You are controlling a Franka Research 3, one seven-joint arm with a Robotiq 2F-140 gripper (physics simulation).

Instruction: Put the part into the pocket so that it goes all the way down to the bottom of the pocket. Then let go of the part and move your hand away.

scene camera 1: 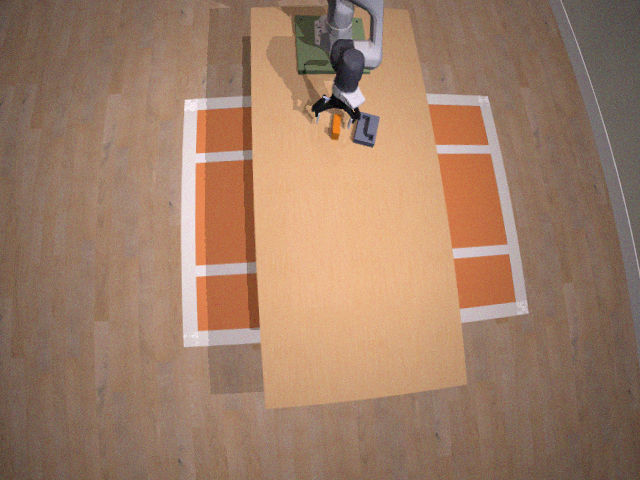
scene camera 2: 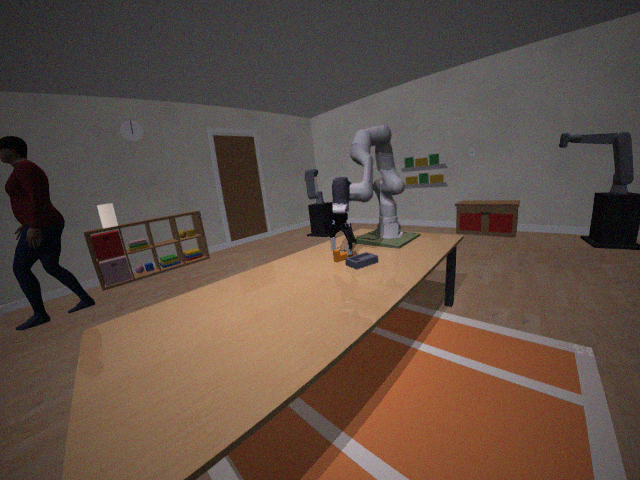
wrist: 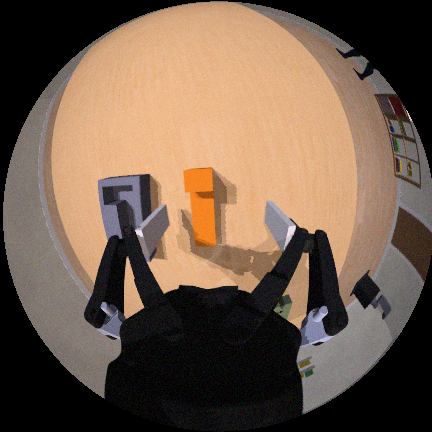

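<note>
The orange part (scene camera 1: 335, 129) (scene camera 2: 338, 256) (wrist: 204, 220) lies on the table, apart from the pocket block. In the wrist view its wider head points away from the hand. The grey-blue block (scene camera 1: 375, 129) (scene camera 2: 356, 265) (wrist: 110, 215) with the bent pocket stands beside it, to the left in the wrist view. No part shows in the visible stretch of the pocket; one finger hides some of the block there. My gripper (scene camera 1: 333, 122) (scene camera 2: 342, 250) (wrist: 215, 212) is wide open and empty, over the part, with one finger toward each side of it. The exact fingertip height is hard to tell.
The long wooden table (scene camera 1: 356, 232) (scene camera 2: 232, 330) (wrist: 210, 100) carries the part, the block and the arm. The arm stands on a green base plate (scene camera 1: 306, 51) (scene camera 2: 408, 240) behind the gripper. A person (scene camera 2: 33, 206) is beyond the table, near a low shelf unit.
</note>
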